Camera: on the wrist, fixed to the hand. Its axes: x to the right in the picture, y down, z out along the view.
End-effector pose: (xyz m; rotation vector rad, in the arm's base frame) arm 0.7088 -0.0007 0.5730 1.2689 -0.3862 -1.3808
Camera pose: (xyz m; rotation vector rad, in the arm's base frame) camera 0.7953 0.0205 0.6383 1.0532 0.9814 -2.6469
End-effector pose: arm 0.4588 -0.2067 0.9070 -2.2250 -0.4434 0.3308
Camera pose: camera 0.4755 -0.3110 0.8749 -1.5182 -2.2012 -0.4567
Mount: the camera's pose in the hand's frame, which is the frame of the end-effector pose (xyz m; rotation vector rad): -0.0259 0.0907 -0.0574 -0.3808 -0.1602 -1.5669
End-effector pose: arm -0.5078 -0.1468 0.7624 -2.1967 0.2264 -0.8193
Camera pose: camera -0.5552 -0.2337 0.7135 2.1984 1.5212 1.2199
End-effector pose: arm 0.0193 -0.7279 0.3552 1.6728 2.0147 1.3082
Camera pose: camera 0.0524 -0.7821 0.4455 -0.1768 1.8768 0.7331
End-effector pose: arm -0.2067 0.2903 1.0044 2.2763 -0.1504 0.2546
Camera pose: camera -0.2569 0.2748 1.1015 1.4549 1.3175 -0.7071
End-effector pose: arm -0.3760 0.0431 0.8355 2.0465 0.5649 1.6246
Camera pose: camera -0.4347 -0.0393 0.8797 0.8241 1.2091 0.5018
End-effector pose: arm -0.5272 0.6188 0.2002 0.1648 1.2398 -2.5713
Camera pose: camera -0.4764 0.6151 0.1022 0.8493 -1.1615 1.5651
